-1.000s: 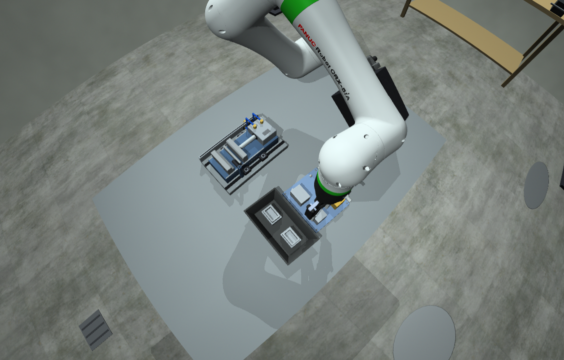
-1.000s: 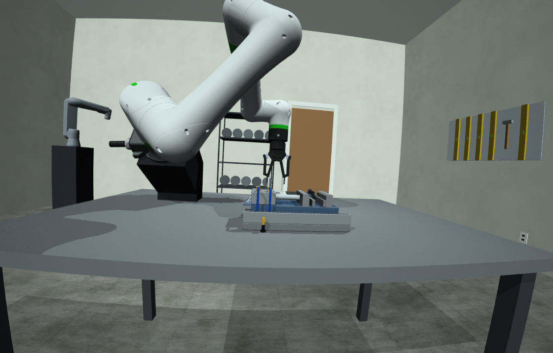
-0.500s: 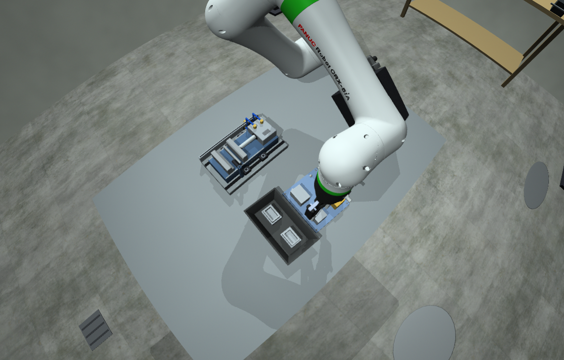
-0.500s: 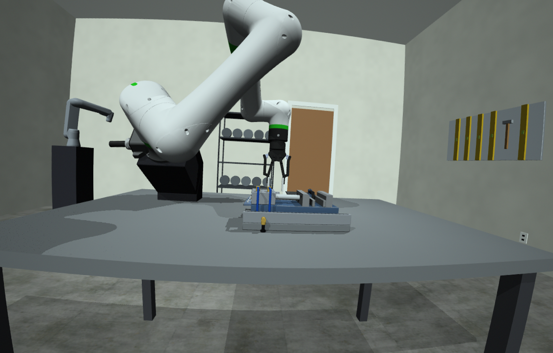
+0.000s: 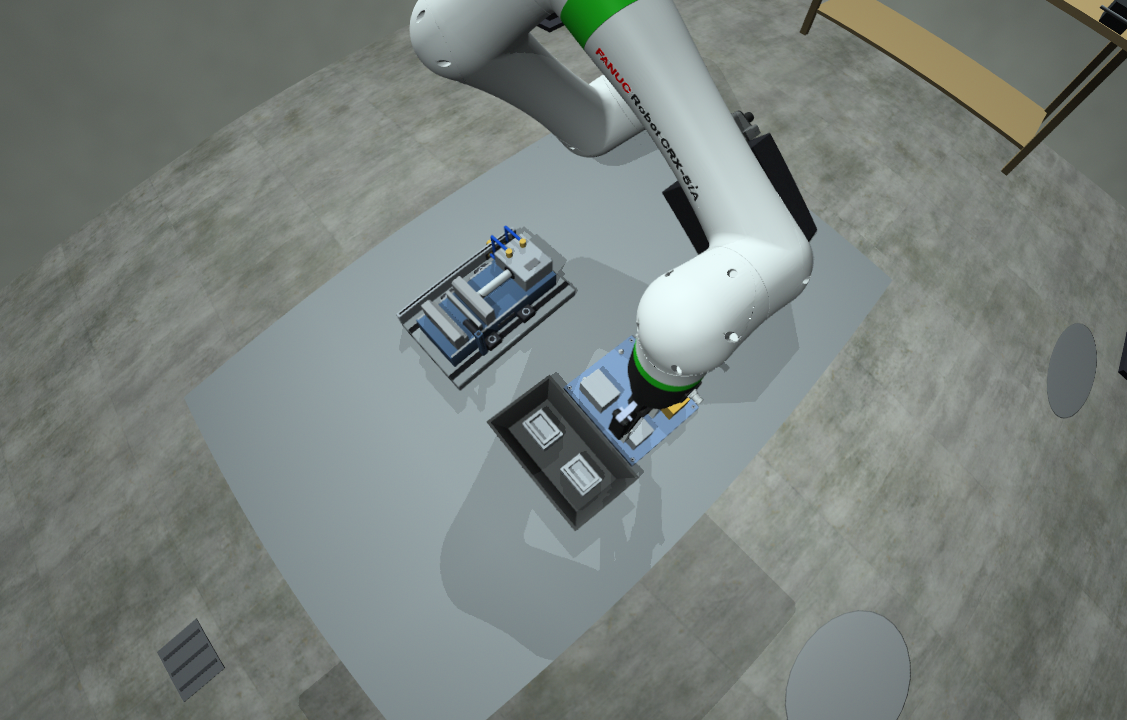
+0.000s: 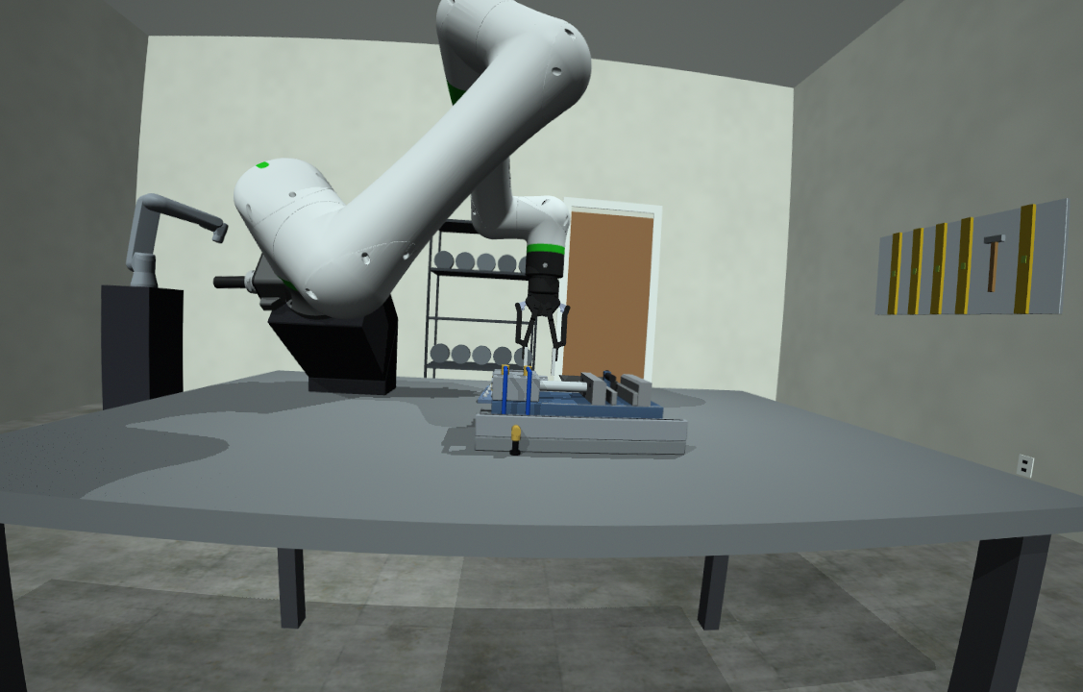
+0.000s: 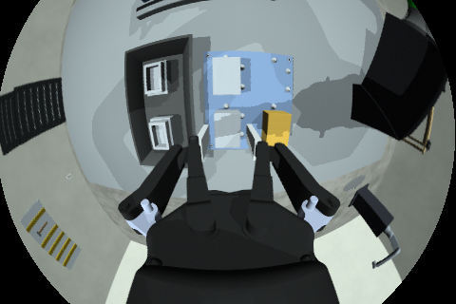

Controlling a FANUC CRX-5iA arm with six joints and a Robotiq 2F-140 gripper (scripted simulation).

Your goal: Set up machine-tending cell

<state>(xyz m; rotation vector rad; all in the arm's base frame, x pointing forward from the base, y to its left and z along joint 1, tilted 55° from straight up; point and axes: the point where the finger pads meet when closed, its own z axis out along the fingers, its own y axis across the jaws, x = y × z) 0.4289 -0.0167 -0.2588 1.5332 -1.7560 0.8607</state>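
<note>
Now: the aluminium blank 50 mm below my hand. The rest, counted from my hand: brass blank: 90 mm behind, 50 mm below, 10 mm to the left; vise: 360 mm to the right, 40 mm below, 10 mm ahead.
</note>
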